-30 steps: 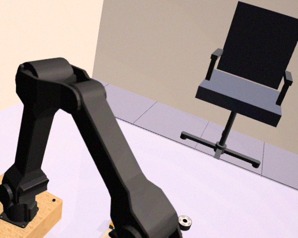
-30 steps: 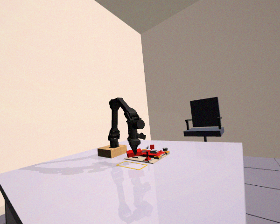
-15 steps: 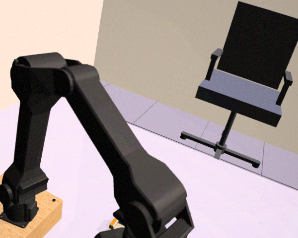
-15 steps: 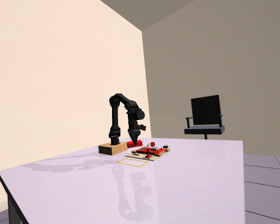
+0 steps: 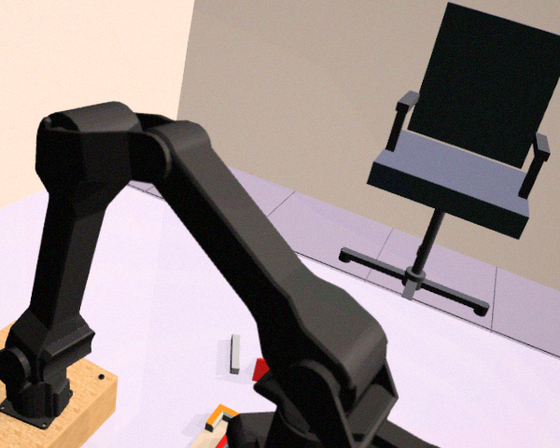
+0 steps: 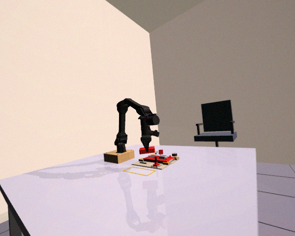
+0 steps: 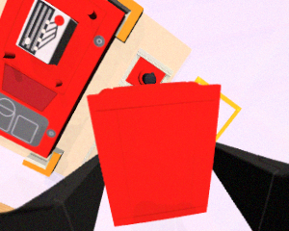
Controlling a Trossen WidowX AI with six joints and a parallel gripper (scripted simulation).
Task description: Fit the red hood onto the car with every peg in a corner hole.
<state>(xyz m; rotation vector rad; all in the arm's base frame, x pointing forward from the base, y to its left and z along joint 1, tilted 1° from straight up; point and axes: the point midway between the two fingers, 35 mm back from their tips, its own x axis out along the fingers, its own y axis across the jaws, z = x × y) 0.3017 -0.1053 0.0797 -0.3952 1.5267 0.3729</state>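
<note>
My gripper tip is now 120 mm to the right of the beige jig plate and 90 mm above it. Round my gripper tip: red hood: 10 mm above; black wheel: 70 mm ahead, 300 mm to the left, 100 mm below; grey bar: 120 mm behind, 370 mm to the left, 100 mm below.
</note>
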